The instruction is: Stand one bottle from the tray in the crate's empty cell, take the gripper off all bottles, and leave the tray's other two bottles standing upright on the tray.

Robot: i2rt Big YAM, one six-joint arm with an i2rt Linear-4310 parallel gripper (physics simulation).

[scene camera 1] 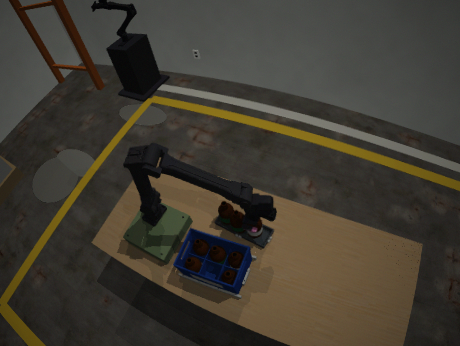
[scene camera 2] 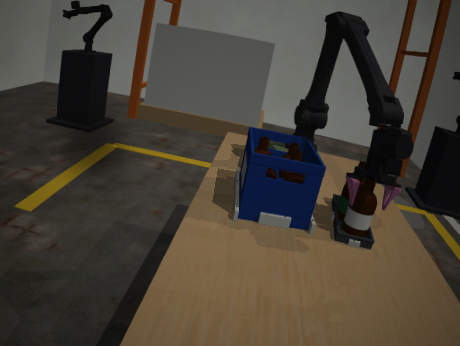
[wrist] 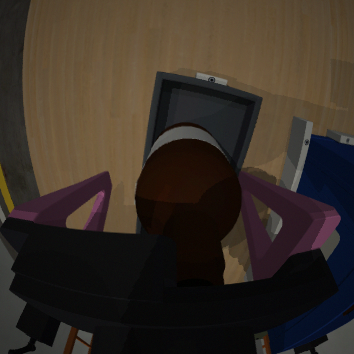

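Where they show: gripper, fingertip midpoint: (scene camera 1: pixel 257 223) (scene camera 2: pixel 367 207) (wrist: pixel 173 178); arm's base at its link origin: (scene camera 1: pixel 154 213).
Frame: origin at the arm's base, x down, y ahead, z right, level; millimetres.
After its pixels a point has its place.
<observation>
The bottle with the white label (scene camera 1: pixel 256 231) (scene camera 2: pixel 358 221) {x 26, y 511, z -162 mm} (wrist: pixel 187 190) {x -45, y 497, z -175 mm} stands upright on the dark tray (scene camera 1: pixel 264 240) {x 70, y 538, z -144 mm} (scene camera 2: pixel 346 239) {x 63, y 554, z -136 mm} (wrist: pixel 200 102) {x 70, y 533, z -163 mm}. My gripper (scene camera 1: pixel 254 229) {x -7, y 483, z -181 mm} (scene camera 2: pixel 369 205) {x -7, y 483, z -181 mm} (wrist: pixel 173 178) {x -7, y 483, z -181 mm} is open, with its pink fingers on either side of this bottle's upper part and not closed on it. The two other tray bottles (scene camera 1: pixel 226 211) {x -45, y 339, z -159 mm} (scene camera 1: pixel 237 220) {x -46, y 407, z -140 mm} stand behind it, towards the arm's base; the wrist view hides them. The blue crate (scene camera 1: pixel 245 272) {x 27, y 541, z 46 mm} (scene camera 2: pixel 277 197) {x 0, y 542, z 63 mm} (wrist: pixel 325 185) {x 3, y 493, z -30 mm} holds several brown bottles. Its empty cell (scene camera 1: pixel 212 270) {x 67, y 392, z 99 mm} is the middle one of the row farther from the tray.
The green base plate (scene camera 1: pixel 157 232) {x 5, y 72, z 76 mm} of the arm is beside the crate on the wooden table (scene camera 1: pixel 340 280) {x 75, y 952, z -106 mm} (scene camera 2: pixel 260 280) {x 75, y 800, z 63 mm} (wrist: pixel 90 100) {x 75, y 523, z -284 mm}. White brackets (scene camera 2: pixel 275 220) {x 57, y 552, z 54 mm} (wrist: pixel 295 155) {x 53, y 503, z -43 mm} edge the crate's foot. The crate's near wall is a short gap from the tray.
</observation>
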